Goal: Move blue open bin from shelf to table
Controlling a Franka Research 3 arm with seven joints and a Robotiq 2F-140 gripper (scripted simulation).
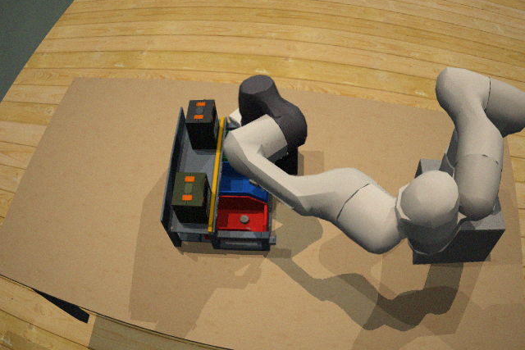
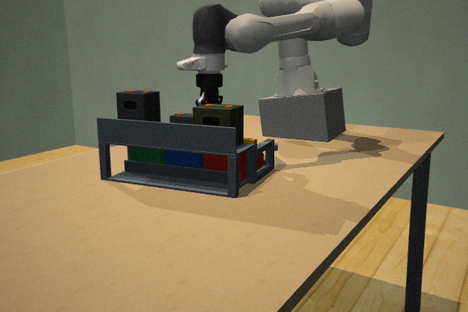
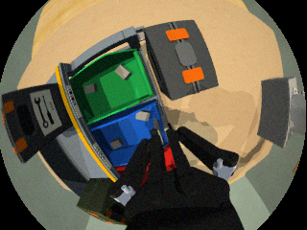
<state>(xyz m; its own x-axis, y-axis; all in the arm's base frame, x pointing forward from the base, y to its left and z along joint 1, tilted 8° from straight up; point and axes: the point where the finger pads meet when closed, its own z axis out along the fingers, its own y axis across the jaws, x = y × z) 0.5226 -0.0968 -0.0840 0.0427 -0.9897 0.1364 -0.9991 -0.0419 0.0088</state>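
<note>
My hand is 8 cm short of the blue open bin and 2 cm above it. Also, from my hand: yellow bar (13 cm ahead, 5 cm above, 1 cm to the left); then red bin (12 cm to the left, 7 cm ahead, 2 cm below); then green bin (11 cm to the right, 8 cm ahead, 2 cm below).
</note>
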